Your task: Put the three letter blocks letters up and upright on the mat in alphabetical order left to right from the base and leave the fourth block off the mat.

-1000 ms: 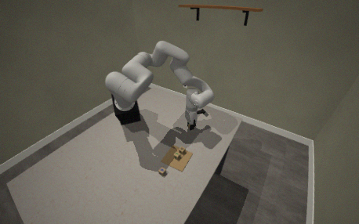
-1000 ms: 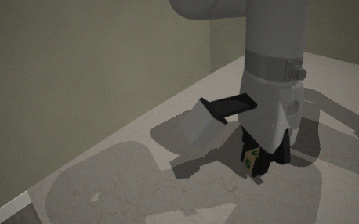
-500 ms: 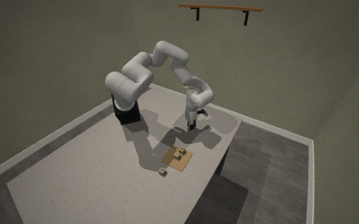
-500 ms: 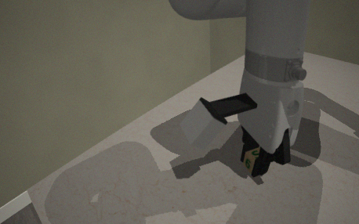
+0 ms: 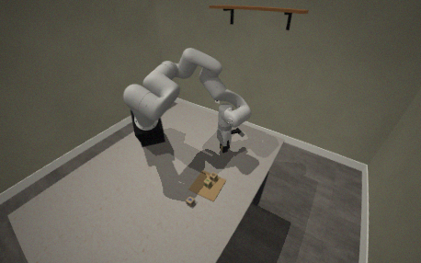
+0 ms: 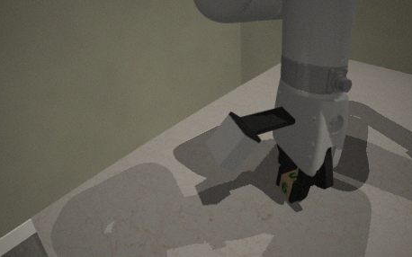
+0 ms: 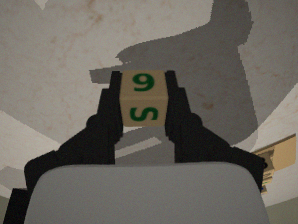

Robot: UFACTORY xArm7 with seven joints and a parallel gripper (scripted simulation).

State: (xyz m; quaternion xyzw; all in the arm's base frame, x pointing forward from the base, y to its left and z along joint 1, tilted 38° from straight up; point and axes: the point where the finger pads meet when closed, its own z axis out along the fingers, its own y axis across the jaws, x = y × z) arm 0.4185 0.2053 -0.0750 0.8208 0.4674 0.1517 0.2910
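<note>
Right now my hand is 50 mm short of the tan mat, 260 mm to the left of it and 20 mm above it. The rest, counted from my hand: wooden block: 10 mm below.
</note>
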